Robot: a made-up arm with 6 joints.
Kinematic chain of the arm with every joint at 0, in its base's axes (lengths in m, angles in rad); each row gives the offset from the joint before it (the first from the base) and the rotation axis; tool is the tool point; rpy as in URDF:
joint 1: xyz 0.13 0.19 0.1 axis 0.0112 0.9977 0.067
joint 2: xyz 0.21 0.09 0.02 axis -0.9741 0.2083 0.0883
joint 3: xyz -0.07 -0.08 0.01 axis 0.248 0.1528 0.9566
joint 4: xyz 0.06 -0.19 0 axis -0.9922 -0.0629 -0.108
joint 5: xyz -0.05 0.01 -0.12 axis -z
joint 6: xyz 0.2 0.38 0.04 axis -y
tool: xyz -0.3 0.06 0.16 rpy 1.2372 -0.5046 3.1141
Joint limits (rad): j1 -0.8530..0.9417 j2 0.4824..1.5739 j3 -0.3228..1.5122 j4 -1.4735..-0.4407 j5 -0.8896..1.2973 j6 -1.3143..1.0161
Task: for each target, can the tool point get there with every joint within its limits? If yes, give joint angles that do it. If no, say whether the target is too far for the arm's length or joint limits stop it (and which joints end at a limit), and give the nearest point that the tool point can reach.
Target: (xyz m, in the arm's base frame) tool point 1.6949 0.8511 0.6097
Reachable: no: too far | nearest point 0.9116 0.5720 0.3579 | short by 0.869 m
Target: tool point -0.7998 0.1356 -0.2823
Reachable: no: joint limits stop it (at a limit: joint 1, joint 2, joint 3, joint 4, joint 5) | nearest point -0.3370 0.1798 0.1072 | short by 0.606 m
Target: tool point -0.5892 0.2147 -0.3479
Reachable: no: joint limits stop it (at a limit: joint 1, joint 2, joint 3, joint 4, joint 5) | nearest point -0.2858 0.2381 0.0530 | short by 0.503 m
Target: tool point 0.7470 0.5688 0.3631
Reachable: yes | joints -0.1534 1.3547 0.0982 -0.7310 0.5507 -1.0806
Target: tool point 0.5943 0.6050 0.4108
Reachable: yes | joints 0.2994 1.1489 -0.1192 -1.2259 0.3999 -0.2731
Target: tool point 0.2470 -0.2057 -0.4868
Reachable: no: joint limits stop it (at a limit: joint 2, joint 4, joint 5, joint 6) | nearest point 0.2663 0.0655 -0.5438 | short by 0.278 m
